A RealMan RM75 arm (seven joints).
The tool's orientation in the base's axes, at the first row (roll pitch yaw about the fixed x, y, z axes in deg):
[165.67, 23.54, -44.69]
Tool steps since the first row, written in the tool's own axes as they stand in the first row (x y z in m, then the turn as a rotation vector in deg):
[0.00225, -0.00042, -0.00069, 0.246, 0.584, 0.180]
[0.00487, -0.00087, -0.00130, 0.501, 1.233, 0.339]
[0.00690, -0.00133, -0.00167, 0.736, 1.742, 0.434]
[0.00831, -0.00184, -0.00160, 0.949, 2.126, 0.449]
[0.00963, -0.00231, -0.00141, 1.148, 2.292, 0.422]
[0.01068, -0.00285, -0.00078, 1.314, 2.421, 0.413]
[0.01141, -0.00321, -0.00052, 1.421, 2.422, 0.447]
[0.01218, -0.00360, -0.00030, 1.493, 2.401, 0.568]
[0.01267, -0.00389, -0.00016, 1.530, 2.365, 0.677]
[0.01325, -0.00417, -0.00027, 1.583, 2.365, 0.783]
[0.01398, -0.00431, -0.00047, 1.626, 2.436, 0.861]
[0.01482, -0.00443, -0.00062, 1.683, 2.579, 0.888]
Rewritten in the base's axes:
[0.00203, -0.00120, -0.00038, -0.277, -0.584, -0.126]
[0.00429, -0.00261, -0.00099, -0.579, -1.225, -0.221]
[0.00606, -0.00360, -0.00157, -0.780, -1.754, -0.284]
[0.00726, -0.00412, -0.00232, -0.882, -2.181, -0.295]
[0.00832, -0.00459, -0.00312, -0.842, -2.438, -0.313]
[0.00905, -0.00480, -0.00422, -0.809, -2.643, -0.342]
[0.00963, -0.00497, -0.00482, -0.755, -2.710, -0.415]
[0.01027, -0.00515, -0.00541, -0.749, -2.729, -0.556]
[0.01071, -0.00523, -0.00580, -0.752, -2.715, -0.676]
[0.01131, -0.00541, -0.00600, -0.765, -2.739, -0.791]
[0.01196, -0.00579, -0.00614, -0.816, -2.813, -0.861]
[0.01264, -0.00626, -0.00637, -0.878, -2.955, -0.876]

